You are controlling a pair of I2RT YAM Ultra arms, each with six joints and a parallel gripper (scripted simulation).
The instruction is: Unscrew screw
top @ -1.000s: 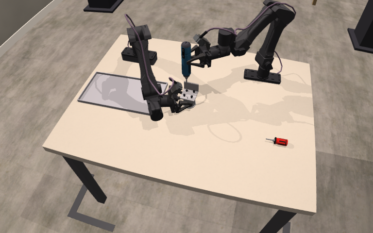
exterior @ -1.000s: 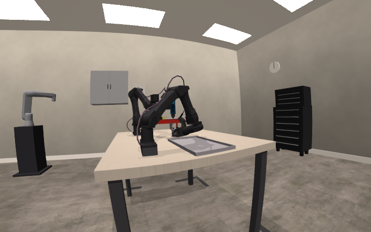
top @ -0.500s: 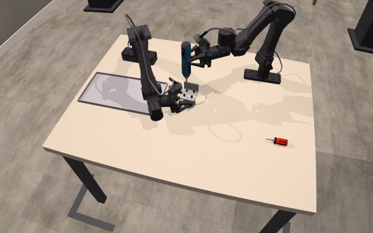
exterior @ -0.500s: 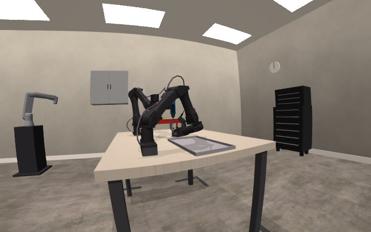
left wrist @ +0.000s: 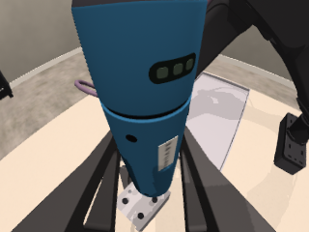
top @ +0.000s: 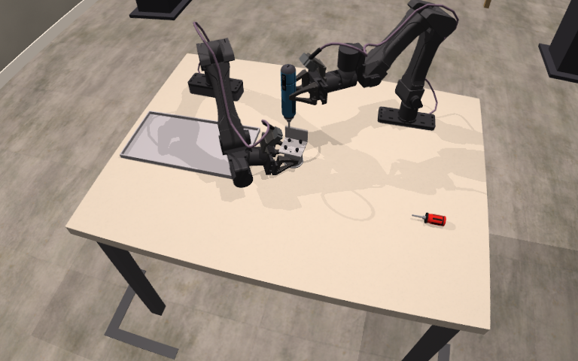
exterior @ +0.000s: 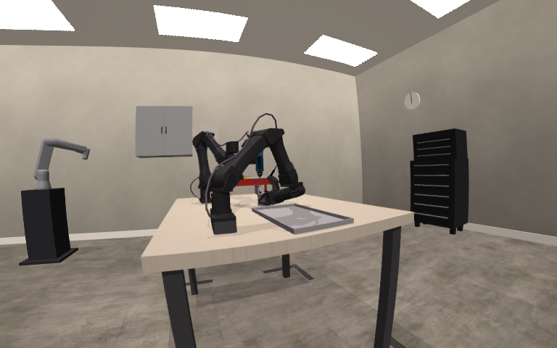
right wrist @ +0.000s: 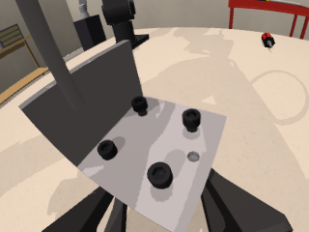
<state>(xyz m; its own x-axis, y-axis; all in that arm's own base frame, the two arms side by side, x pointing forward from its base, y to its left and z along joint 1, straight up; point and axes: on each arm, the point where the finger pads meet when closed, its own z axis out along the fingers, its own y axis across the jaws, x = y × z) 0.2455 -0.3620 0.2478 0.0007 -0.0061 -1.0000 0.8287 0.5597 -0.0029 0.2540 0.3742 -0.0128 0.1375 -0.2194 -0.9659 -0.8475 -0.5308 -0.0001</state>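
My right hand is 5 cm below the grey L-shaped bracket. The rest, counted from my right hand: shallow grey tray (35 cm to the right, 2 cm below); small red-handled screwdriver (14 cm ahead, 43 cm to the left, 1 cm below).
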